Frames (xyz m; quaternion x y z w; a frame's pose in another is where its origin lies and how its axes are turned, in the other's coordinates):
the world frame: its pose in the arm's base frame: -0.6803 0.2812 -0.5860 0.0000 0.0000 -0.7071 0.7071
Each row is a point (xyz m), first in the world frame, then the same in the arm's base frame.
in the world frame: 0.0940 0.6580 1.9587
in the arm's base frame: -0.0223 0.1872 1.3727
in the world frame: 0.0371 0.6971 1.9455
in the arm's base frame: 0.0168 0.2441 1.3595
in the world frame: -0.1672 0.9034 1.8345
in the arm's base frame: 0.2231 0.4484 1.2485
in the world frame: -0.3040 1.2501 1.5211
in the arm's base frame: 0.5698 0.5852 0.9351
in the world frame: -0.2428 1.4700 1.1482
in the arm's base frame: 0.7897 0.5240 0.5622
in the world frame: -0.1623 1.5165 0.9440
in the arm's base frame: 0.8362 0.4435 0.3580
